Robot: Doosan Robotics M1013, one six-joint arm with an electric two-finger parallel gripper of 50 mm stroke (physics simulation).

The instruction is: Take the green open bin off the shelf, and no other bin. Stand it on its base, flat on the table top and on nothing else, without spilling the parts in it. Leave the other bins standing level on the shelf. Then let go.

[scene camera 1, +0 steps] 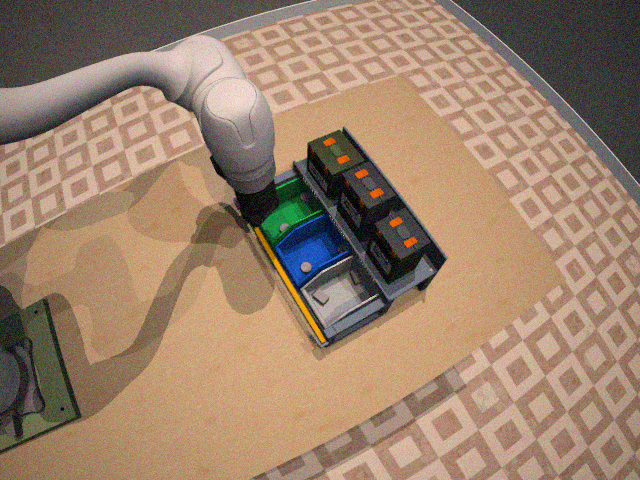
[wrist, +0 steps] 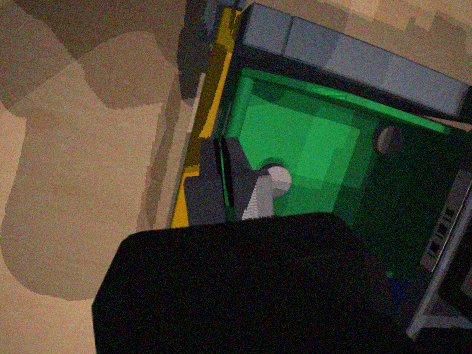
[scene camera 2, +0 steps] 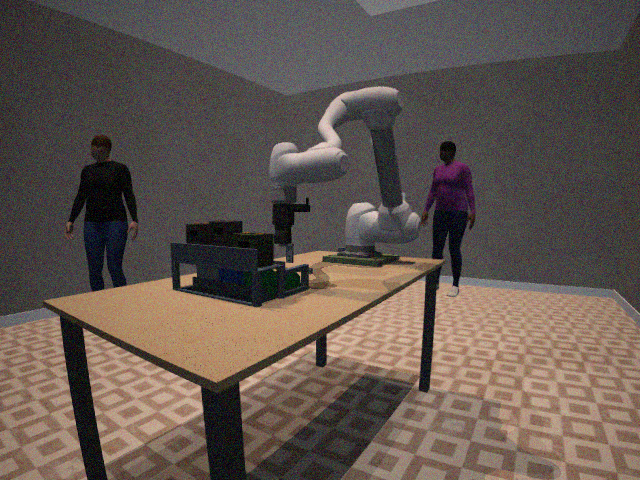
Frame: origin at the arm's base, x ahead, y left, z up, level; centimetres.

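Seen in the pictures: gripper, fingertip midpoint: (scene camera 1: 256, 216) (wrist: 221, 160) (scene camera 2: 289, 262); arm's base, link origin: (scene camera 1: 9, 384) (scene camera 2: 359, 255).
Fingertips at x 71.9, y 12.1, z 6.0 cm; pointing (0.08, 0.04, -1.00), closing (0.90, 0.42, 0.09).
Pixels of each thing's middle, then the offset from my fingertips to it. Level surfaces: height alone.
- green open bin, body centre: (wrist: 342, 177) (scene camera 1: 294, 209) (scene camera 2: 272, 278) dz -4.2, dx +9.2, dy +0.6 cm
- pale round part, body centre: (wrist: 274, 179) (scene camera 1: 284, 228) dz -7.1, dx +5.8, dy -1.6 cm
- darker round part, body centre: (wrist: 387, 140) (scene camera 1: 305, 197) dz -7.1, dx +13.6, dy +4.2 cm
- blue bin, body centre: (scene camera 1: 320, 247) (scene camera 2: 246, 275) dz -4.2, dx +10.3, dy -10.6 cm
- grey bin, body centre: (scene camera 1: 348, 289) (scene camera 2: 223, 272) dz -4.2, dx +11.4, dy -21.7 cm
- yellow front strip, body centre: (scene camera 1: 277, 266) dz -2.5, dx +0.0, dy -11.5 cm
- table, surface height: dz -8.5 cm
The green open bin (scene camera 1: 292, 211) (scene camera 2: 292, 280) (wrist: 320, 150) stands level in the shelf's lower front row, at the end nearest the arm. A pale round part (scene camera 1: 283, 227) (wrist: 279, 181) and a darker round part (wrist: 389, 139) lie in it. My gripper (scene camera 2: 289, 258) (wrist: 221, 160) points down at the bin's front rim, its fingers shut with a very thin gap. Green shows through the gap, but no wall is plainly held. The fingertips are hidden in scene camera 1. The blue bin (scene camera 1: 315, 248) and grey bin (scene camera 1: 338, 291) stand level alongside.
The shelf (scene camera 2: 214, 255) (wrist: 370, 60) has a yellow front strip (scene camera 1: 285, 279) and a side rail beside the green bin. Dark cases (scene camera 1: 336, 152) (scene camera 1: 367, 186) (scene camera 1: 403, 240) stand on its upper level. The shelf stands on the table (scene camera 1: 206, 403). Two people (scene camera 2: 105, 206) (scene camera 2: 448, 201) stand beyond it.
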